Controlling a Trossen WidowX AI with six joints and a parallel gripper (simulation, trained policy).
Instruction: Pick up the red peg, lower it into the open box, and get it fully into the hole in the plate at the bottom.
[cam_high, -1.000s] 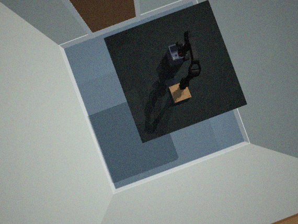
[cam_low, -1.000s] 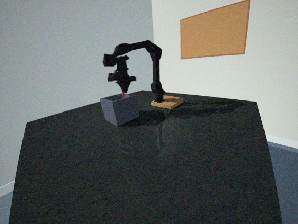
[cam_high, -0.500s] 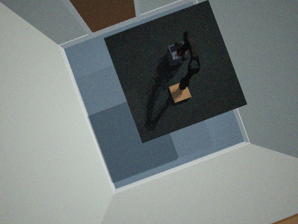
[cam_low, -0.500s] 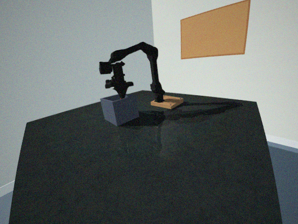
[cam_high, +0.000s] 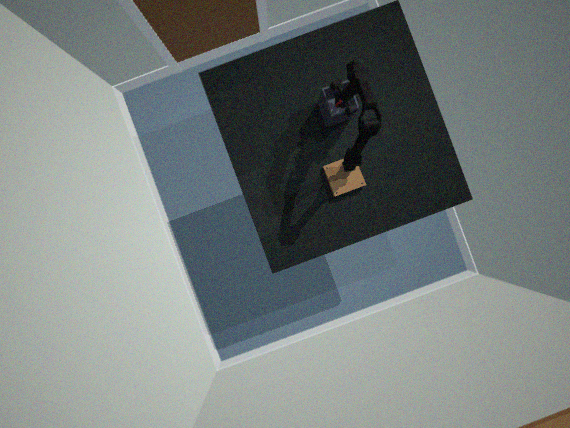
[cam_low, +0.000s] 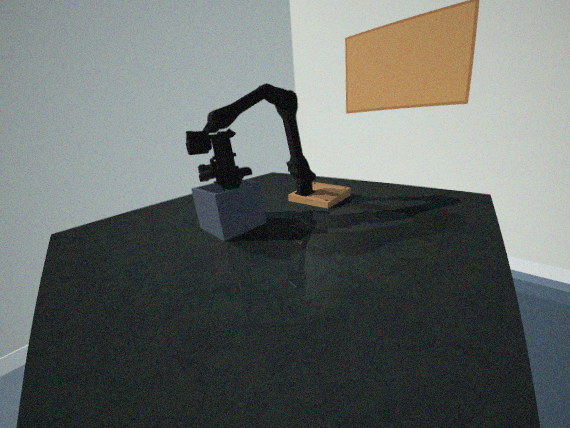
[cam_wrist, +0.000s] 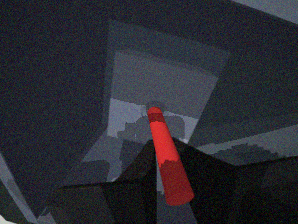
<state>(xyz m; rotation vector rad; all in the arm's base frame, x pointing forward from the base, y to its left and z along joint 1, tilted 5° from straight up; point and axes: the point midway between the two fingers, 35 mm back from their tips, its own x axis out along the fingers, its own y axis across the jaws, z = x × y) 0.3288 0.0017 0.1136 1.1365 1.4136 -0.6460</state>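
The red peg lies 10 mm to the right of my gripper tip and 10 mm above it. From my gripper tip the other things lie so: plate 40 mm below, 10 mm to the right, 10 mm ahead.
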